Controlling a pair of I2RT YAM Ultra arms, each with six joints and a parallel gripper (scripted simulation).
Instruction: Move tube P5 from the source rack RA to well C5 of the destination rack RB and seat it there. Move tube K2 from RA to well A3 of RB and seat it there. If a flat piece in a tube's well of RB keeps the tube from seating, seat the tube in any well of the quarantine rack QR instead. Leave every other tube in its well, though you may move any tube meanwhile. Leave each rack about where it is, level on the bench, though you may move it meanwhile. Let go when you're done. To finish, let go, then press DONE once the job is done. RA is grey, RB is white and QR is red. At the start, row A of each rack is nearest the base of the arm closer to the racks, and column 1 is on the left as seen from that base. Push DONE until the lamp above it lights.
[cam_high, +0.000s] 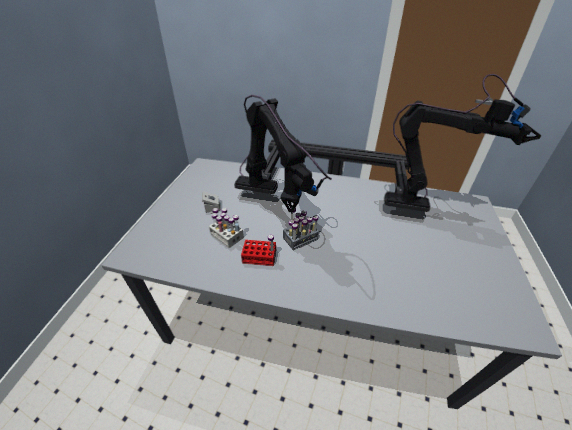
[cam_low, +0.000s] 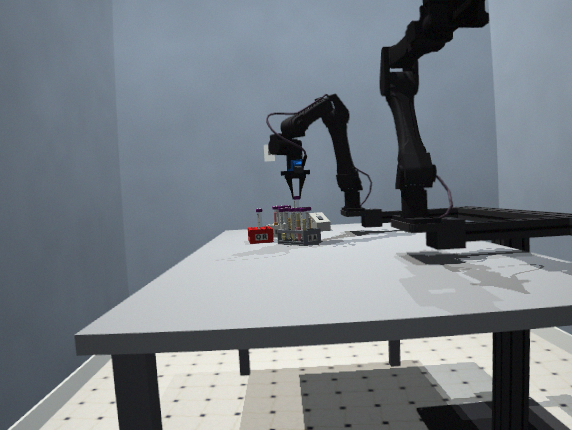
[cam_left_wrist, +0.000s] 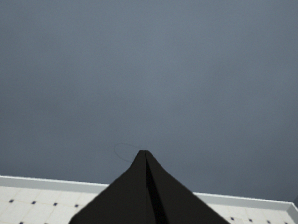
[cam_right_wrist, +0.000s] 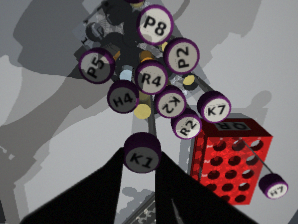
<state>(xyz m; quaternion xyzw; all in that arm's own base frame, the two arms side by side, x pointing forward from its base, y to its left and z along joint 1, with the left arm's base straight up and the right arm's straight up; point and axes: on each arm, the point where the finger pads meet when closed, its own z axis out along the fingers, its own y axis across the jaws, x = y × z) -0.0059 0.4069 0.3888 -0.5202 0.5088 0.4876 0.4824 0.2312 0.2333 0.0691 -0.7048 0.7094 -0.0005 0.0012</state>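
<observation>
Right now my right hand is 140 mm above the grey rack RA and 40 mm to the right of it. Round my right hand: red rack QR 140 mm below, 130 mm ahead, 110 mm to the right; pale box 410 mm to the right, 140 mm behind, 120 mm below; white rack RB 280 mm to the right, 140 mm below, 40 mm ahead.
</observation>
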